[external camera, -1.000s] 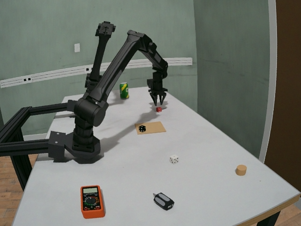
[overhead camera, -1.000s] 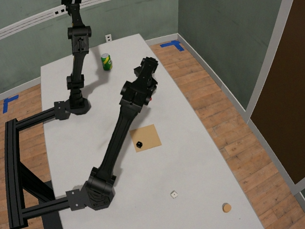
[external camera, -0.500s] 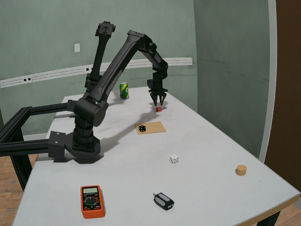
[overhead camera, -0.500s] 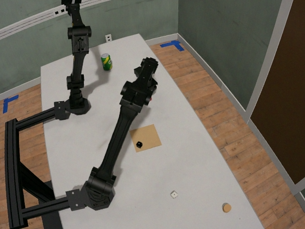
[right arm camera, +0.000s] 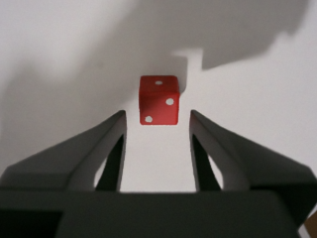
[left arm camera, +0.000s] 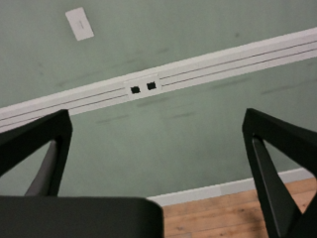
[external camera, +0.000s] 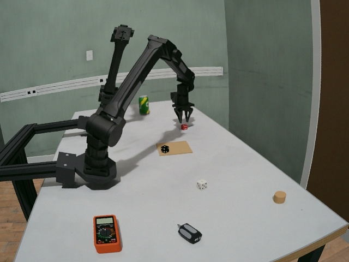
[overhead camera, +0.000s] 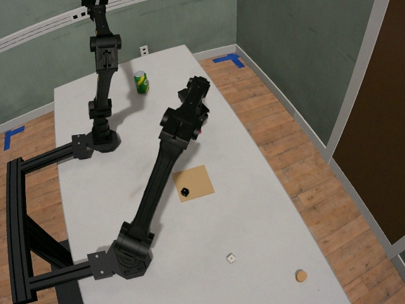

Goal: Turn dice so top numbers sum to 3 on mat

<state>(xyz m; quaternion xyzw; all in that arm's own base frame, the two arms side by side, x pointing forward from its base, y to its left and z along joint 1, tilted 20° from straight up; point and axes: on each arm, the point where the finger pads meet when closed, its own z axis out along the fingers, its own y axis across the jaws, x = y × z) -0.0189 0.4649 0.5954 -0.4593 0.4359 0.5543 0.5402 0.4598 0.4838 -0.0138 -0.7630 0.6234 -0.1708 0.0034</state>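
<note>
Now: the red die 30 mm below my right hand. The rest, counted from my right hand: black device 840 mm to the right, 190 mm behind, 30 mm below; then tan mat 250 mm to the right, 110 mm behind, 40 mm below; then cork cylinder 790 mm to the right, 120 mm ahead, 30 mm below.
</note>
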